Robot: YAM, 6 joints.
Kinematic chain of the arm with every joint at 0, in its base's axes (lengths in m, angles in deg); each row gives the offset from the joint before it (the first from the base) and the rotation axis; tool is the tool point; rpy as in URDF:
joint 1: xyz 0 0 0.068 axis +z
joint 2: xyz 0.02 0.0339 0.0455 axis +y
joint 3: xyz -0.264 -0.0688 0 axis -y
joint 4: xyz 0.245 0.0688 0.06 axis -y
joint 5: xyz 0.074 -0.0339 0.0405 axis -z
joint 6: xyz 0.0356 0 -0.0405 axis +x
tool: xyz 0 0 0 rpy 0 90 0
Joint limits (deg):
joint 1: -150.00..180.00
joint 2: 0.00..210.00
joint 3: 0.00..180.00
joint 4: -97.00..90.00
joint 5: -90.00..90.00
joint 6: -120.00..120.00
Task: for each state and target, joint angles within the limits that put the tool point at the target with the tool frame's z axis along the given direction. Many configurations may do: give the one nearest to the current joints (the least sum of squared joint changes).
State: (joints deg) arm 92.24 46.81 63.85 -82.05 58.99 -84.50
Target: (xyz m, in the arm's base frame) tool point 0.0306 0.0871 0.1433 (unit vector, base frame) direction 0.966 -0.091 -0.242
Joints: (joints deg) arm 92.40 66.60 19.44 -71.35 74.02 -84.50
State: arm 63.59 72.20 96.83 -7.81 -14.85 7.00
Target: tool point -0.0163 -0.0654 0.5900 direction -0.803 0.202 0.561
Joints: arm 99.60 35.84 92.96 2.18 -49.28 7.00
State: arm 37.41 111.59 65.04 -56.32 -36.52 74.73
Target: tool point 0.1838 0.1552 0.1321 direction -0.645 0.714 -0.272
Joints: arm 32.12 105.46 51.42 -67.47 -71.39 74.73
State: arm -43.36 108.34 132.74 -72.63 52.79 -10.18
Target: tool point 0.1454 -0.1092 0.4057 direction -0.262 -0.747 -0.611
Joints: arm -28.10 73.88 91.92 -96.87 51.48 -10.18
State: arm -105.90 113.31 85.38 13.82 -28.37 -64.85
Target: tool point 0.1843 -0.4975 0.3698 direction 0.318 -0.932 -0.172
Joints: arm -69.57 126.93 127.91 -10.88 1.57 -64.85
